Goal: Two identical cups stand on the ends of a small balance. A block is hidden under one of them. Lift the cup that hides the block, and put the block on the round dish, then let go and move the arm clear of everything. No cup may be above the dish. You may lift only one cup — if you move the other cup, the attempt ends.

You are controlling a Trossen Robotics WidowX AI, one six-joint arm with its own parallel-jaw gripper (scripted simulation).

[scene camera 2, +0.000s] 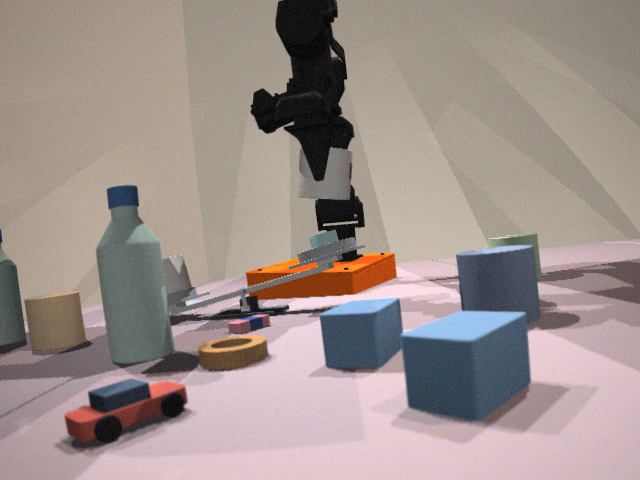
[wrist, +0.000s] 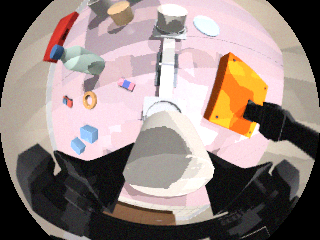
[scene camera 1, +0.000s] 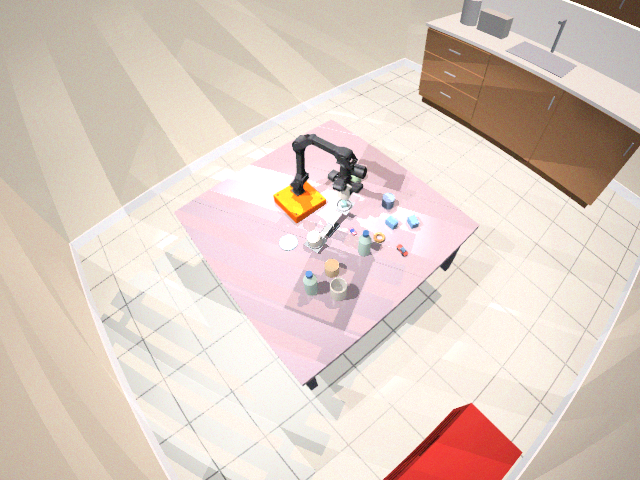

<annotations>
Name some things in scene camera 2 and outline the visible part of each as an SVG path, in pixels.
My gripper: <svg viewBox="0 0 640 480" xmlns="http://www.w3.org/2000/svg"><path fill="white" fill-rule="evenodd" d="M309 65L293 73L293 78L289 78L287 91L279 95L274 93L274 96L271 96L264 89L254 92L251 114L255 116L254 119L258 128L266 134L273 133L293 121L294 125L286 126L284 129L299 140L314 180L321 181L325 176L330 148L348 150L350 141L355 135L353 133L353 126L343 116L334 117L342 115L342 108L338 105L336 91L338 83L334 75L334 69L327 65Z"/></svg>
A white cup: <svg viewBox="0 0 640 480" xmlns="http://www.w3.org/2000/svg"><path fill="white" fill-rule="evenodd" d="M301 148L297 197L350 200L353 152L345 149L330 148L324 179L315 181Z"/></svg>
</annotations>
